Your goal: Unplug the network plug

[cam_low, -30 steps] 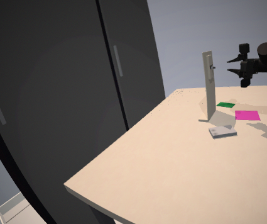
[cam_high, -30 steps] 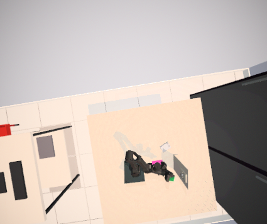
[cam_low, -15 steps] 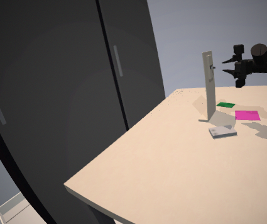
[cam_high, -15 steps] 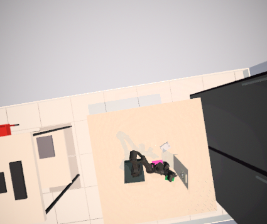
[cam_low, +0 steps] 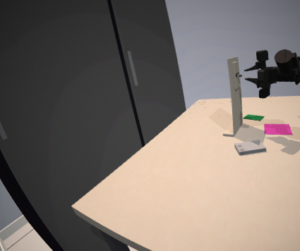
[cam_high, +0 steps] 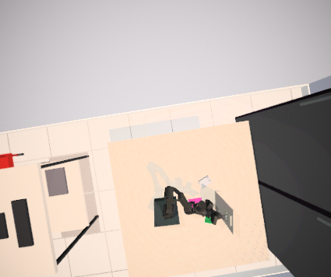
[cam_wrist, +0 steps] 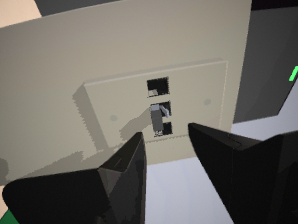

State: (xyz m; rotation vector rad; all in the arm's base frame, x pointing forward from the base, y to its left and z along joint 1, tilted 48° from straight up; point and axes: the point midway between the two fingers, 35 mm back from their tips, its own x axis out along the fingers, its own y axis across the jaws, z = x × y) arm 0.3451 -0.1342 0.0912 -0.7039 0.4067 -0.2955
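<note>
Right now the grey network plug is 3 cm ahead of my gripper tip and 1 cm to the right of it. From my gripper tip the other things lie so: upright grey panel: 11 cm below, 5 cm ahead, 1 cm to the right; magenta square: 26 cm below, 14 cm behind, 1 cm to the right.
</note>
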